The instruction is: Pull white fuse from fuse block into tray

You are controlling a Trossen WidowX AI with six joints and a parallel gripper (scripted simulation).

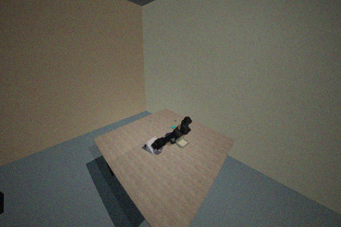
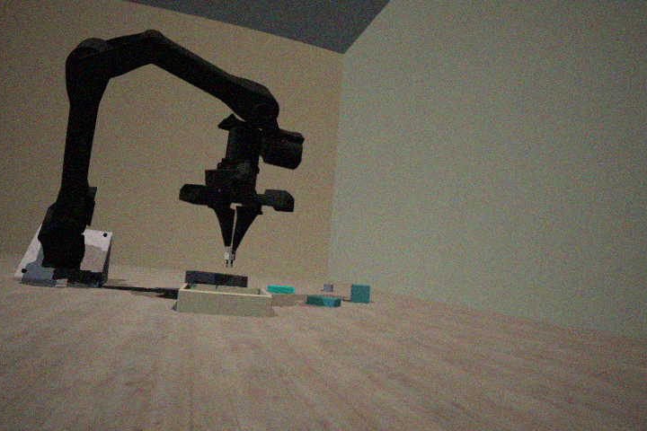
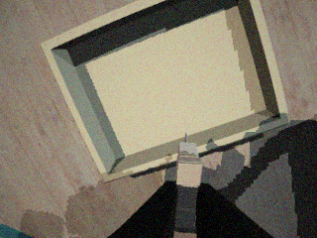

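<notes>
Now: the cream tray 9 cm below my gripper tip, 3 cm to the right of it and 1 cm behind it. Round my gripper tip: white fuse (1 cm below); then purple fuse (14 cm to the left, 7 cm below, 5 cm ahead); then yellow fuse (15 cm to the left, 7 cm below, 3 cm ahead).
</notes>
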